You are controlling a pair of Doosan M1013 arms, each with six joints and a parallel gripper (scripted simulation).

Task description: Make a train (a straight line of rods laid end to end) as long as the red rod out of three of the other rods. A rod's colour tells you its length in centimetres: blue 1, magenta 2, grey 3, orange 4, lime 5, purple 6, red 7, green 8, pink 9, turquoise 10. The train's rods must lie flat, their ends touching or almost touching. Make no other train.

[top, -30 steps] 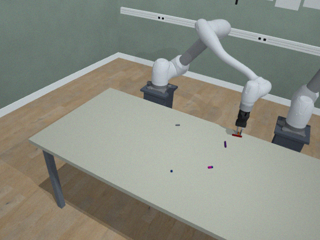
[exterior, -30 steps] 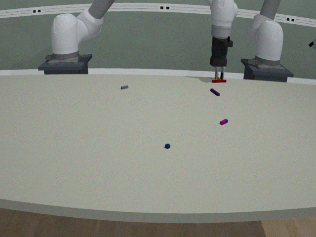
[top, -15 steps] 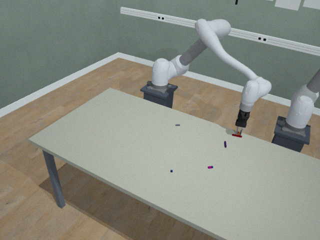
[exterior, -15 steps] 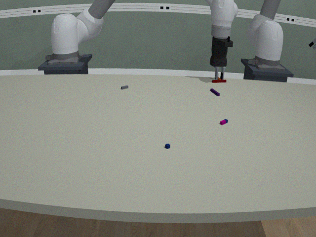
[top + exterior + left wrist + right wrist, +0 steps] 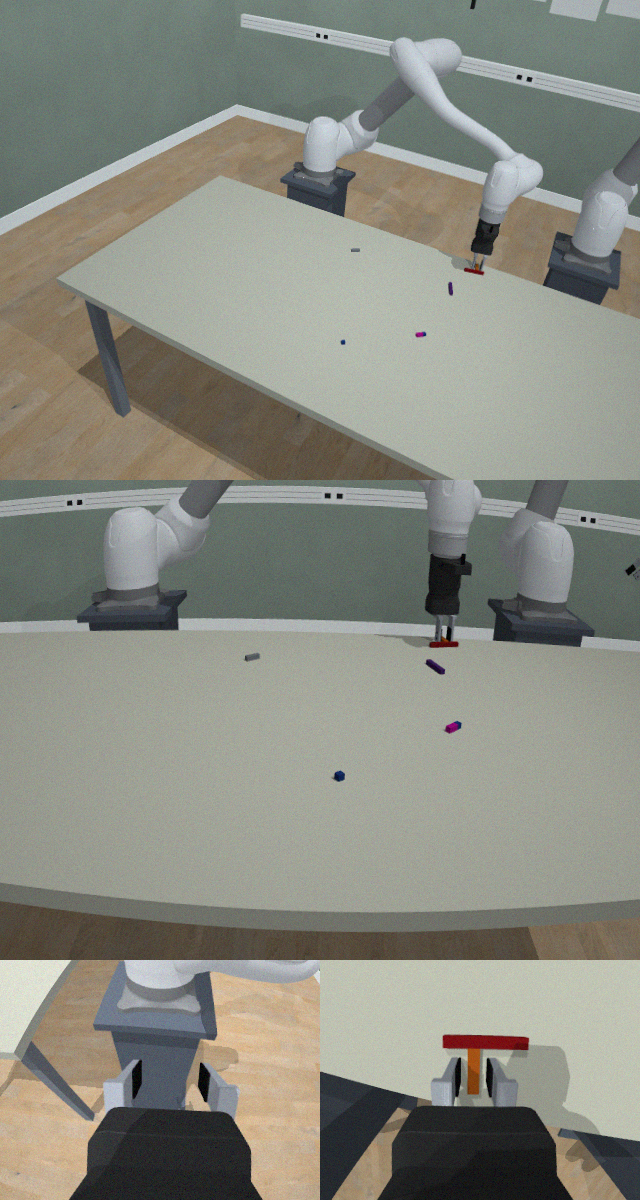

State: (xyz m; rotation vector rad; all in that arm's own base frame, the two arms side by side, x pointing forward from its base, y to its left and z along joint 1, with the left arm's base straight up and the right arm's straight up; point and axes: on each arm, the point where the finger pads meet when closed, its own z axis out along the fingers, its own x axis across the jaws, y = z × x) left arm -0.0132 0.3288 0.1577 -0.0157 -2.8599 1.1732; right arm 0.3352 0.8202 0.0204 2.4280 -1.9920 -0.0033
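My right gripper is now 20 mm above the orange rod. From my right hand the other things lie so: red rod (30 mm ahead, 20 mm below); purple rod (170 mm ahead, 50 mm to the right, 20 mm below); magenta rod (440 mm ahead, 80 mm to the right, 20 mm below).
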